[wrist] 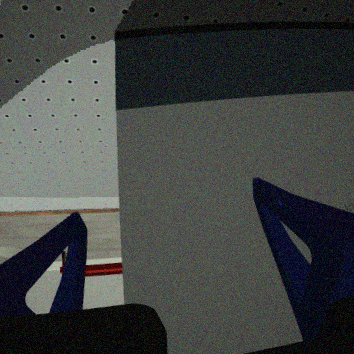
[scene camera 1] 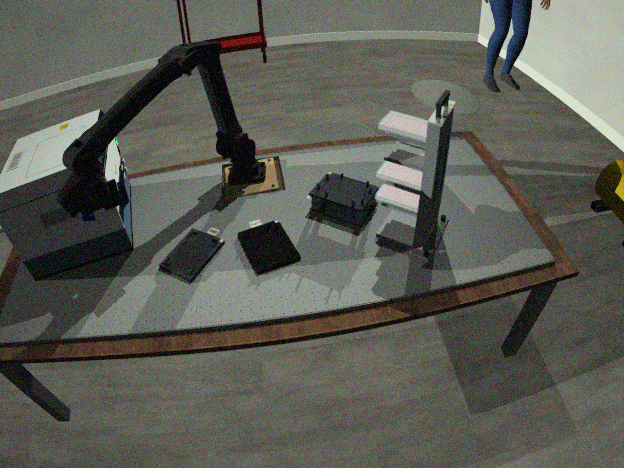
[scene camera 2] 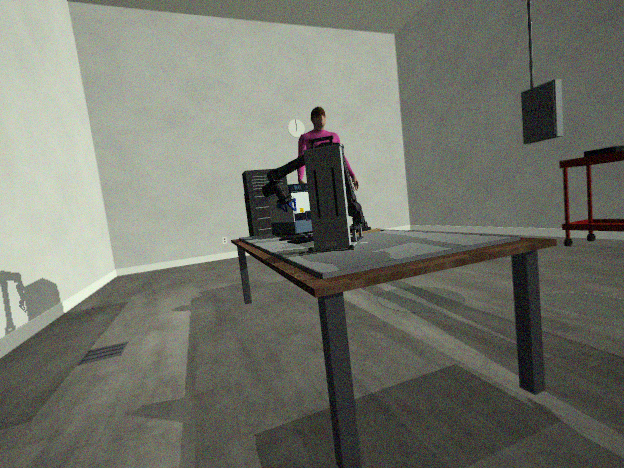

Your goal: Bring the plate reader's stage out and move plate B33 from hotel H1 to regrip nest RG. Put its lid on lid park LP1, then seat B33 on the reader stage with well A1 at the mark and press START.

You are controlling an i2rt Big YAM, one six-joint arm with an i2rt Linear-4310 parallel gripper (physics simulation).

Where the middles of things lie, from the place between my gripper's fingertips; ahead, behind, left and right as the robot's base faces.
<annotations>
I see the plate reader [scene camera 1: 31,241] 20 cm to the right of my hand, 12 cm behind it and 2 cm below it. Round my hand: black flat pad [scene camera 1: 268,246] 43 cm to the left, 15 cm below, 1 cm ahead.
</annotations>
